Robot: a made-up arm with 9 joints. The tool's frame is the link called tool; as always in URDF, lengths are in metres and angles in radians. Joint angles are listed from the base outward. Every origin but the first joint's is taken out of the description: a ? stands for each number. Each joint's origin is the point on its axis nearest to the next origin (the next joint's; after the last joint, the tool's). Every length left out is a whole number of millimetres.
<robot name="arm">
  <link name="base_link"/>
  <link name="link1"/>
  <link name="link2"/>
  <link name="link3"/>
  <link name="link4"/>
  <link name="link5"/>
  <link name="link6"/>
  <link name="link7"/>
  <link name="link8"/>
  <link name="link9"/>
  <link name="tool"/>
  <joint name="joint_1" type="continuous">
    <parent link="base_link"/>
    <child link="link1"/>
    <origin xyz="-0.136 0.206 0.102" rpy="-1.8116 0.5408 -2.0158"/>
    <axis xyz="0 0 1"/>
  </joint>
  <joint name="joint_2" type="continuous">
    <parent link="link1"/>
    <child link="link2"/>
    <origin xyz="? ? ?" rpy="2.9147 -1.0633 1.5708"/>
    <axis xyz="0 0 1"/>
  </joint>
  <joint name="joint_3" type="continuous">
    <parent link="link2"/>
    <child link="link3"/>
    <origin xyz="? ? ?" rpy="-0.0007 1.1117 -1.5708"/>
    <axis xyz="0 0 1"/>
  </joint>
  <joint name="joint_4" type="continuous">
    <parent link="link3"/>
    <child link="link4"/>
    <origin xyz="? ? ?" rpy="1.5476 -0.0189 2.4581"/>
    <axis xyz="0 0 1"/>
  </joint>
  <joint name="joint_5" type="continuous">
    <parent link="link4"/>
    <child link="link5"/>
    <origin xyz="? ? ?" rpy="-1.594 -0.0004 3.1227"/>
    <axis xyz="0 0 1"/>
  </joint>
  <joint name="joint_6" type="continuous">
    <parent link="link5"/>
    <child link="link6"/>
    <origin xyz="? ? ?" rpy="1.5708 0 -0.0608"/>
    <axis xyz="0 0 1"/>
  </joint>
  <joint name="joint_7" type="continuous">
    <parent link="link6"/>
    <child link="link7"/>
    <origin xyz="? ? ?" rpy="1.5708 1.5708 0"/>
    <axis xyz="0 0 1"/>
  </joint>
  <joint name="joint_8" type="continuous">
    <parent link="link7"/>
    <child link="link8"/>
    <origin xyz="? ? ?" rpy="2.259 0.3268 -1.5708"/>
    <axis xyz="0 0 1"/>
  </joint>
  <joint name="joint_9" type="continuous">
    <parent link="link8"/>
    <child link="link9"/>
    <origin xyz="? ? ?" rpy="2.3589 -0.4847 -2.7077"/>
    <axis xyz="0 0 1"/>
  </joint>
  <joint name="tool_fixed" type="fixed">
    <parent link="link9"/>
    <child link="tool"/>
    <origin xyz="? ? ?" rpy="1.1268 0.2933 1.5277"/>
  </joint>
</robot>
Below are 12 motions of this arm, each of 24 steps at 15 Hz.
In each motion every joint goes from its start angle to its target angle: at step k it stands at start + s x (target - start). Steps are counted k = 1, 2, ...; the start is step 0. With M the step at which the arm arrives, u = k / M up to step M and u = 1 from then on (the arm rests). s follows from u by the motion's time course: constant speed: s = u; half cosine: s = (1 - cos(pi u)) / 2; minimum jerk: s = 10 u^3 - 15 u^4 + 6 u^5.
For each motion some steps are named. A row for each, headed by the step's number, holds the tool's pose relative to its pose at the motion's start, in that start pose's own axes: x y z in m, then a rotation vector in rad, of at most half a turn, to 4 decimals.
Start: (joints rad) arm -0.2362 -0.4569 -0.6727 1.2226 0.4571 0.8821 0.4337 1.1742 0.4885
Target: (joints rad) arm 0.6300 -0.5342 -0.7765 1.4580 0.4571 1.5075 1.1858 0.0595 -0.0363
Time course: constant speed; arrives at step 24
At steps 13, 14, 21, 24:
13: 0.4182 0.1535 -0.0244 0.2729 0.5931 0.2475
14: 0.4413 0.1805 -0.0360 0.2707 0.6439 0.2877
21: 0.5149 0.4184 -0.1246 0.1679 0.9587 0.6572
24: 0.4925 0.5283 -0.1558 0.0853 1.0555 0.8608

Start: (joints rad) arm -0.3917 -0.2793 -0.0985 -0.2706 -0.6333 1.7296 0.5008 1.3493 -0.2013
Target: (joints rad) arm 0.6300 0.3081 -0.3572 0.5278 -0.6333 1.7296 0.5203 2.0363 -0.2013
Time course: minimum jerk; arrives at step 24
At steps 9, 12, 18, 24:
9: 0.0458 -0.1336 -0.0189 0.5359 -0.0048 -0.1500
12: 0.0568 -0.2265 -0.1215 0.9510 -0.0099 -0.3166
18: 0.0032 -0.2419 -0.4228 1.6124 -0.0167 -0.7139
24: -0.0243 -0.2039 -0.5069 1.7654 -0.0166 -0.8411

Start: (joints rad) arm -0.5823 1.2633 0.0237 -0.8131 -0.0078 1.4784 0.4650 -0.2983 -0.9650
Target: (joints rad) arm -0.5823 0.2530 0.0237 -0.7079 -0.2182 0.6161 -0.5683 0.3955 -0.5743
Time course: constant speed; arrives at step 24
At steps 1, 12, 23, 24:
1: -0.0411 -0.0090 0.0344 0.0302 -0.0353 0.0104
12: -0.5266 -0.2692 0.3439 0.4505 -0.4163 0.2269
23: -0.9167 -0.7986 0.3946 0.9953 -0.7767 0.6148
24: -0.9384 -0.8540 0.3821 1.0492 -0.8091 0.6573

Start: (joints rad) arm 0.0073 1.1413 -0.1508 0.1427 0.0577 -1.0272 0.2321 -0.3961 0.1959
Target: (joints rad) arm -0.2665 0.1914 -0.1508 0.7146 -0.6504 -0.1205 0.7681 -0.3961 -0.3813
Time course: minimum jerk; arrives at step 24
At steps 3, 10, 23, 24:
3: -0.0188 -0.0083 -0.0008 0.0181 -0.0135 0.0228
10: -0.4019 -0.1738 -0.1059 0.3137 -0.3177 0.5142
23: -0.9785 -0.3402 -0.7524 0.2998 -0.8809 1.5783
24: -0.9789 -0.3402 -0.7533 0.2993 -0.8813 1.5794

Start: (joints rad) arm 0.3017 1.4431 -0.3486 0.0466 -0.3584 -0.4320 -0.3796 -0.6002 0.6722
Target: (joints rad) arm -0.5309 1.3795 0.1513 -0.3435 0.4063 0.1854 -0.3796 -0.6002 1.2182
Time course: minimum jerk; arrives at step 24
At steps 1, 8, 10, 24:
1: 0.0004 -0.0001 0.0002 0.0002 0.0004 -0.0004
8: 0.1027 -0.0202 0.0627 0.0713 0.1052 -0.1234
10: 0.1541 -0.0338 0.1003 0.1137 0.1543 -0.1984
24: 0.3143 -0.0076 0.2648 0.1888 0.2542 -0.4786

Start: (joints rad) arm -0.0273 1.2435 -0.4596 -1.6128 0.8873 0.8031 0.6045 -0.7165 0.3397
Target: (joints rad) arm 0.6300 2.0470 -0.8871 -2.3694 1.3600 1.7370 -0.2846 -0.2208 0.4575
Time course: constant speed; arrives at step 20
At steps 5, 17, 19, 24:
5: -0.0331 0.0587 0.0580 -0.0184 -0.2833 0.1591
17: -0.1200 0.2309 0.0401 0.0121 -0.7604 0.8744
19: -0.1278 0.2612 0.0233 0.0362 -0.7899 1.0146
24: -0.1309 0.2772 0.0138 0.0505 -0.7980 1.0839

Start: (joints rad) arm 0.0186 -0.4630 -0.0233 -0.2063 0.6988 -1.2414 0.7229 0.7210 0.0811
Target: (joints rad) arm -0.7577 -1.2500 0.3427 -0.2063 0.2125 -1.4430 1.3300 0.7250 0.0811
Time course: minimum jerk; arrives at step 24
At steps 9, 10, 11, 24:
9: -0.2125 0.1265 -0.0767 -0.1014 0.1493 0.2438
10: -0.2751 0.1535 -0.1043 -0.1401 0.1840 0.3064
11: -0.3444 0.1780 -0.1369 -0.1864 0.2183 0.3718
24: -0.9187 0.1484 -0.4748 -0.6813 0.3605 0.8195

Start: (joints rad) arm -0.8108 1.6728 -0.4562 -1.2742 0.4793 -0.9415 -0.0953 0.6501 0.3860
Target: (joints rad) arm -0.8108 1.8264 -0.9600 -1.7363 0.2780 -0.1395 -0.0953 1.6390 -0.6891
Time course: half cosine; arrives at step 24
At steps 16, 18, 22, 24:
16: -0.1951 -0.2124 0.0407 0.8688 -0.9866 -0.3426
18: -0.2237 -0.2409 0.0345 0.9908 -1.1123 -0.4312
22: -0.2611 -0.2733 0.0228 1.1395 -1.2696 -0.5530
24: -0.2662 -0.2772 0.0210 1.1588 -1.2904 -0.5698

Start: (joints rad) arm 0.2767 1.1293 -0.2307 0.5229 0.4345 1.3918 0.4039 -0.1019 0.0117
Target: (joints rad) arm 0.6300 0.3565 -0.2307 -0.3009 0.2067 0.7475 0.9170 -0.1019 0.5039
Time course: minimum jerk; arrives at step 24
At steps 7, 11, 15, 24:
7: 0.0451 0.1339 -0.0160 -0.0797 0.2194 0.0074
11: 0.0767 0.3659 -0.0289 -0.2288 0.5916 0.0368
15: 0.0369 0.5927 -0.0114 -0.4102 0.9663 0.0616
24: -0.0551 0.7396 0.0376 -0.5762 1.2575 0.0416

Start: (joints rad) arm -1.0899 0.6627 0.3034 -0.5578 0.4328 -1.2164 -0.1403 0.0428 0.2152
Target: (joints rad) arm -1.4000 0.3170 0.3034 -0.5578 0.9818 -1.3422 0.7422 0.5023 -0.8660
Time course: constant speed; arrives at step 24
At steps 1, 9, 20, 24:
1: 0.0081 -0.0148 0.0141 0.0195 -0.0267 -0.0416
9: 0.0440 -0.1607 0.1346 0.1711 -0.2613 -0.4042
20: -0.0275 -0.4264 0.3042 0.3504 -0.6408 -0.9881
24: -0.0978 -0.5328 0.3582 0.4020 -0.7891 -1.2239

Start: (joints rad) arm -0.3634 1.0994 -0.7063 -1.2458 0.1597 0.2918 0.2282 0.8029 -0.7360
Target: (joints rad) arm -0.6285 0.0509 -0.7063 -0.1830 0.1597 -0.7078 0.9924 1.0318 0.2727
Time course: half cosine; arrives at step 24
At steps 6, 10, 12, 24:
6: 0.0784 -0.0783 0.1384 0.0294 0.1027 -0.0696
10: 0.1632 -0.2320 0.3466 0.1272 0.2797 -0.1469
12: 0.1931 -0.3374 0.4593 0.2103 0.3897 -0.1688
24: 0.1981 -0.8245 0.7867 0.6622 0.8253 -0.0342

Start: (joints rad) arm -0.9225 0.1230 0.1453 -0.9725 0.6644 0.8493 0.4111 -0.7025 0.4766
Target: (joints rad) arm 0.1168 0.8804 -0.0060 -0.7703 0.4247 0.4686 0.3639 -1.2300 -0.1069
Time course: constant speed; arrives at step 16
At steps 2, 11, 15, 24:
2: 0.0764 -0.1754 -0.0005 0.1140 0.0418 -0.0458
11: 0.5029 -0.7690 -0.2489 0.4337 0.3053 -0.0700
15: 0.7032 -0.8681 -0.4167 0.4670 0.4078 0.0151
24: 0.7498 -0.8758 -0.4569 0.4657 0.4268 0.0443

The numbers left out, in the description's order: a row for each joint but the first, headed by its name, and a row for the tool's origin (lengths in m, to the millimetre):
joint_2: 0.036 0.287 0
joint_3: -0.127 -0.69 0
joint_4: 0.103 -0.19 0
joint_5: -0.121 -0.063 0
joint_6: -0.244 -0.565 0
joint_7: -0.003 -0.115 0
joint_8: 0.121 0.107 0
joint_9: -0.321 0.181 0
tool: -0.018 0.008 0

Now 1 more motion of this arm.
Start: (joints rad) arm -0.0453 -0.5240 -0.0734 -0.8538 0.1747 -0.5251 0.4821 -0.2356 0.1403
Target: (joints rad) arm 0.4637 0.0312 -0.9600 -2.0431 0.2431 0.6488 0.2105 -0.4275 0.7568
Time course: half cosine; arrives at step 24
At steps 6, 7, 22, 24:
6: 0.0789 -0.1010 0.0049 0.0453 0.1355 -0.0757
7: 0.1029 -0.1330 0.0040 0.0593 0.1819 -0.0997
22: 0.4066 -0.4838 -0.0849 0.2292 1.0017 -0.3724
24: 0.4132 -0.4883 -0.0876 0.2326 1.0210 -0.3759

